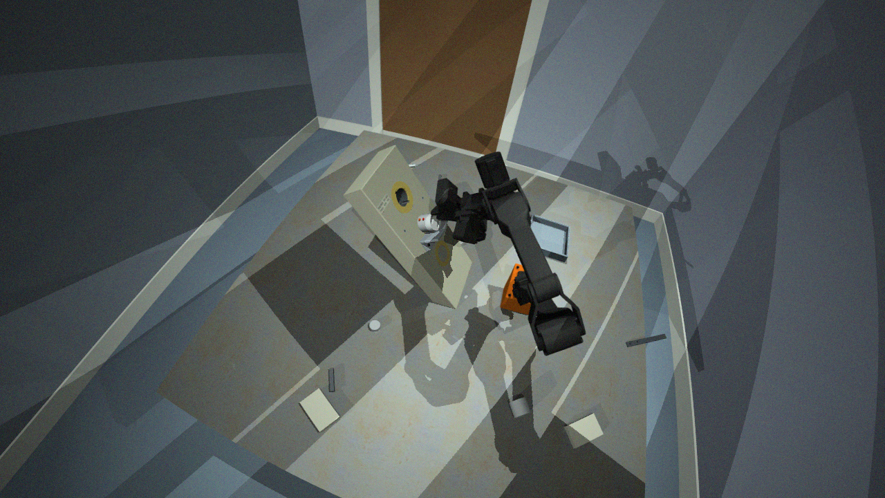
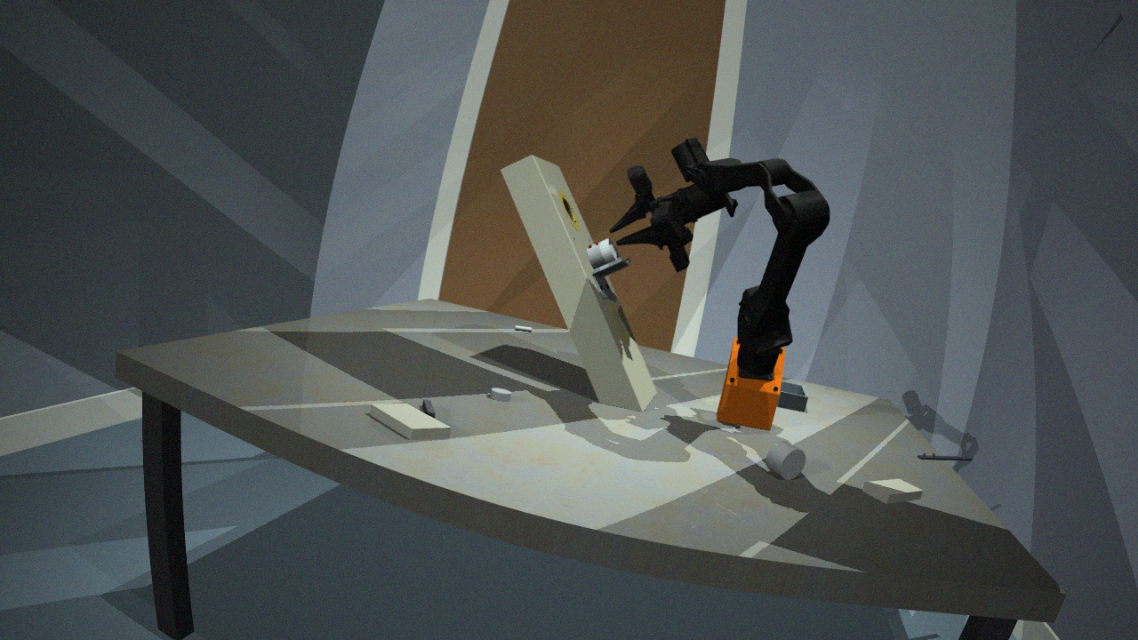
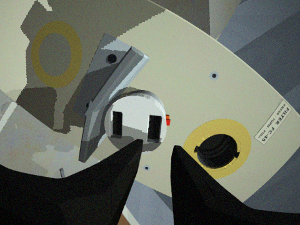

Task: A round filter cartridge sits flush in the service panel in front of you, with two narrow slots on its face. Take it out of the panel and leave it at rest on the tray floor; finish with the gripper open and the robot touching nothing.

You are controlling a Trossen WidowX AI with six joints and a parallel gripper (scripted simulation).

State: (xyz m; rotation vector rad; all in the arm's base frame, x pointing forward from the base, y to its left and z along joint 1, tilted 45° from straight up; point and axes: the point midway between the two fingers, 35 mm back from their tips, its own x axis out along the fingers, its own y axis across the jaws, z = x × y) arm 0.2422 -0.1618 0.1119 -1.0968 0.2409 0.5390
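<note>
Right now my gripper tip is 2 cm above the round grey filter cartridge and 1 cm short of it. From my gripper tip the other things lie so: grey tray: 38 cm behind, 25 cm below, 23 cm to the right.
</note>
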